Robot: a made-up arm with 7 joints. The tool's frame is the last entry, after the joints. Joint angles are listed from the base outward. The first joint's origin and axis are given. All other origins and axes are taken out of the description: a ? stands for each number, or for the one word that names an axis. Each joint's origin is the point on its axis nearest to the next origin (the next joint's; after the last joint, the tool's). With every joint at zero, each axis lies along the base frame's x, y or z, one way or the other. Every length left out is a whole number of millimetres.
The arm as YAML. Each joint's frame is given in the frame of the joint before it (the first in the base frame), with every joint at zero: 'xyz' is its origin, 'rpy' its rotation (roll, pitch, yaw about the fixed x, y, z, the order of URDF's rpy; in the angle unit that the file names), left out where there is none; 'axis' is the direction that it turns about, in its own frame. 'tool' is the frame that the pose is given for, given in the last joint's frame.
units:
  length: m
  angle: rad
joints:
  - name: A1
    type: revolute
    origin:
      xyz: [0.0, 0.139, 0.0]
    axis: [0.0, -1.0, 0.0]
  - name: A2
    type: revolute
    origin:
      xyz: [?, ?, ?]
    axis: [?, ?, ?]
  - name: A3
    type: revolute
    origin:
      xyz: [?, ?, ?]
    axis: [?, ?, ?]
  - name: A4
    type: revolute
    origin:
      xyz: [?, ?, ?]
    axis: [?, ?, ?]
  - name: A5
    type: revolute
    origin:
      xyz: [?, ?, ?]
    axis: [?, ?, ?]
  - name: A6
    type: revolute
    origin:
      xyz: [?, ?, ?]
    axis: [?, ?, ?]
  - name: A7
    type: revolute
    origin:
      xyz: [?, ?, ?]
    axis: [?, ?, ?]
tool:
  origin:
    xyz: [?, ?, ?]
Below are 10 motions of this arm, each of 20 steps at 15 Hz.
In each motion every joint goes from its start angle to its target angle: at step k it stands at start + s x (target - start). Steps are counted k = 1, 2, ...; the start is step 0. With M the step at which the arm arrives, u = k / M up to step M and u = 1 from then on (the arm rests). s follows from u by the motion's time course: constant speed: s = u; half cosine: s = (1 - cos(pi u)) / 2; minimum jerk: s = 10 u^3 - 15 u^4 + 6 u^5.
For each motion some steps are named. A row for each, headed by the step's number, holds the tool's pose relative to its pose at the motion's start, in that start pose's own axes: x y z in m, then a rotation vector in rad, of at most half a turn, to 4 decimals.
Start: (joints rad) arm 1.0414 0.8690 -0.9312 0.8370 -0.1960 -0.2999 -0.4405
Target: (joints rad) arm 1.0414 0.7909 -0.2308 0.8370 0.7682 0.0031 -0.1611
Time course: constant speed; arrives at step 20
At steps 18, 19, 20:
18: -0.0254 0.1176 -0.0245 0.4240 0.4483 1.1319
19: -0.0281 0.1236 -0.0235 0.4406 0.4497 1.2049
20: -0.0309 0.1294 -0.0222 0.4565 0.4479 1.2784

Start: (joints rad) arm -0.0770 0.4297 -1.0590 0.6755 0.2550 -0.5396 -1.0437
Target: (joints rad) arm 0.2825 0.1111 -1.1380 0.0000 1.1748 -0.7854 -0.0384
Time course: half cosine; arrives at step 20
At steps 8, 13, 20:
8: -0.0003 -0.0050 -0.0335 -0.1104 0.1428 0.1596
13: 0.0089 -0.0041 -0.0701 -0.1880 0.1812 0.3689
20: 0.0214 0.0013 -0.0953 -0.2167 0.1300 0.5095

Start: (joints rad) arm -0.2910 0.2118 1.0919 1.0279 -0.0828 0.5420 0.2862
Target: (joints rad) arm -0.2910 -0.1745 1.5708 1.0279 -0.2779 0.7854 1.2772
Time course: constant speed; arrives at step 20
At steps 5, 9, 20:
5: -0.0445 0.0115 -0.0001 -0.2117 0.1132 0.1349
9: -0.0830 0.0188 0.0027 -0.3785 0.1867 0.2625
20: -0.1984 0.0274 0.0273 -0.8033 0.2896 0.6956

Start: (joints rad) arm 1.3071 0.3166 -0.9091 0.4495 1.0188 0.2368 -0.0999
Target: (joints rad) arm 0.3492 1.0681 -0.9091 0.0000 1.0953 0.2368 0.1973
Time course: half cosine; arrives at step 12
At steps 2, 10, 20:
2: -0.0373 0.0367 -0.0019 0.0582 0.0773 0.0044
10: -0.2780 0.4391 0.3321 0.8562 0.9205 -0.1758
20: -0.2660 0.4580 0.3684 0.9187 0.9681 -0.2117

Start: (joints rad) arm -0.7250 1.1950 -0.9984 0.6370 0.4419 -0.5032 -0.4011
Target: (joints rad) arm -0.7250 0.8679 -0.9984 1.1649 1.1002 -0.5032 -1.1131
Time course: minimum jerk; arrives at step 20
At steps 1, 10, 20:
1: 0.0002 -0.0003 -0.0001 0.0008 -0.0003 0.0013
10: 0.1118 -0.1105 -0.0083 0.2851 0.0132 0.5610
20: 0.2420 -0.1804 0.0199 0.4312 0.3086 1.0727

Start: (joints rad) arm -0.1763 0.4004 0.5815 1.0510 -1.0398 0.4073 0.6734
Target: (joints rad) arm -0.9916 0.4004 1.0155 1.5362 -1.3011 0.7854 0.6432
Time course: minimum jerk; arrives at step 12
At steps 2, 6, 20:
2: -0.0092 -0.0006 0.0008 0.0103 0.0310 0.0017
6: -0.1209 0.0037 0.0346 0.1924 0.4374 -0.0105
20: -0.2022 0.0304 0.1102 0.4917 0.8399 -0.1048

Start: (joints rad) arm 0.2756 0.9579 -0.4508 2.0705 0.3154 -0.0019 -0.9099
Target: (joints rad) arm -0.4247 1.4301 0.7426 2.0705 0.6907 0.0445 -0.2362
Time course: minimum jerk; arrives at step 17
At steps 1, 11, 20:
1: -0.0001 0.0004 -0.0002 -0.0002 0.0003 -0.0008
11: 0.0409 0.1323 -0.0697 -0.2382 -0.0123 -0.2619
20: 0.0791 0.1432 -0.0894 -0.3850 -0.0669 -0.3015

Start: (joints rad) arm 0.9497 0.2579 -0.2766 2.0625 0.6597 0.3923 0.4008
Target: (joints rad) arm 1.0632 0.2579 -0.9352 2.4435 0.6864 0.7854 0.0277
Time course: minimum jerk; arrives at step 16
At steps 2, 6, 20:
2: 0.0002 -0.0032 -0.0017 -0.0069 0.0054 0.0020
6: 0.0041 -0.0567 -0.0216 -0.1186 0.0948 0.0255
20: 0.0207 -0.1984 -0.0129 -0.4291 0.3467 -0.0036

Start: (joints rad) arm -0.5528 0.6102 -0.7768 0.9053 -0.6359 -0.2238 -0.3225
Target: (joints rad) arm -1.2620 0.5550 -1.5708 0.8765 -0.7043 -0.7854 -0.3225
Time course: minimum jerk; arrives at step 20
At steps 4, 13, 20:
4: 0.0093 -0.0268 0.0122 -0.0748 -0.0562 0.0097
13: 0.1430 -0.2477 0.2852 -0.9441 -0.7497 0.3900
20: 0.1887 -0.2605 0.4056 -1.2011 -0.9717 0.6179

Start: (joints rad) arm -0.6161 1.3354 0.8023 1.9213 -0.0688 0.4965 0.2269
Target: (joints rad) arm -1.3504 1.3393 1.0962 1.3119 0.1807 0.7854 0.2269
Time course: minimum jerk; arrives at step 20
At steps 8, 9, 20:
8: -0.0673 -0.0338 -0.0239 -0.1630 0.3104 0.0574
9: -0.0873 -0.0430 -0.0271 -0.2033 0.4001 0.0680
20: -0.2222 -0.0881 -0.0111 -0.3940 1.0094 0.0805

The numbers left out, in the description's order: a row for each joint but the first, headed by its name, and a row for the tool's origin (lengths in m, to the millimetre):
A2: xyz 0.0 0.0 0.0, axis 1.0 0.0 0.0
A3: xyz 0.0 0.0 -0.235, axis 0.0 0.0 1.0
A4: xyz 0.0 0.0 0.0, axis 0.0 -1.0 0.0
A5: xyz 0.0 0.0 -0.319, axis 0.0 0.0 1.0
A6: xyz 0.0 0.0 0.0, axis 0.0 1.0 0.0
A7: xyz 0.0 0.0 0.0, axis -1.0 0.0 0.0
tool: xyz 0.0 0.0 0.0

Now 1 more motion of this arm.
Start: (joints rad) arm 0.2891 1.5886 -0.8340 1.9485 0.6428 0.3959 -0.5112
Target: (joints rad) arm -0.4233 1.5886 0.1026 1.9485 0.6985 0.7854 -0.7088
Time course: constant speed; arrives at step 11
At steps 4, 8, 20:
4: 0.0144 0.0195 -0.0039 0.1285 0.0873 -0.0361
8: 0.0287 0.0391 -0.0058 0.2529 0.1749 -0.0702
20: 0.0393 0.0539 -0.0060 0.3428 0.2413 -0.0948

